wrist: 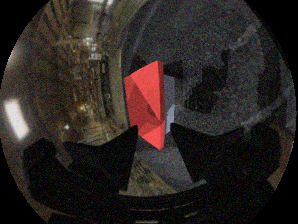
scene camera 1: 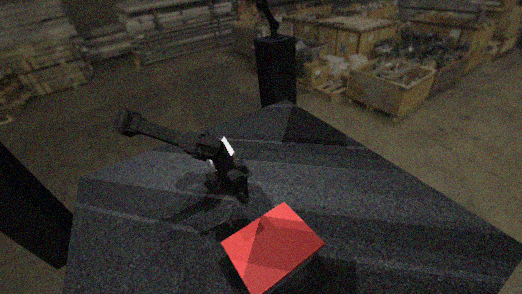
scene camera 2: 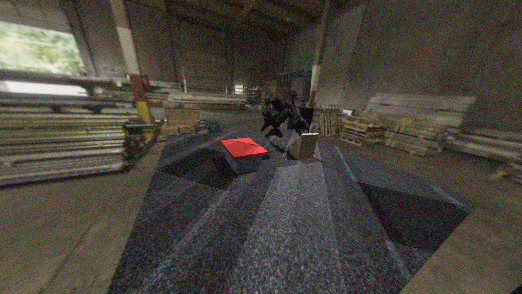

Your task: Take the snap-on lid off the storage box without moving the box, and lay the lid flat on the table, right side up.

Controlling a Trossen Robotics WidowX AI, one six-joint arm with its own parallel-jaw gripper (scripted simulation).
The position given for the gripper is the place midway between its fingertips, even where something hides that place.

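Note:
Scene camera 1 shows the gripper [scene camera 1: 245,203]. Scene camera 2 shows a lid [scene camera 2: 243,148]. Wrist view: the gripper [wrist: 154,127] and the lid [wrist: 144,88].

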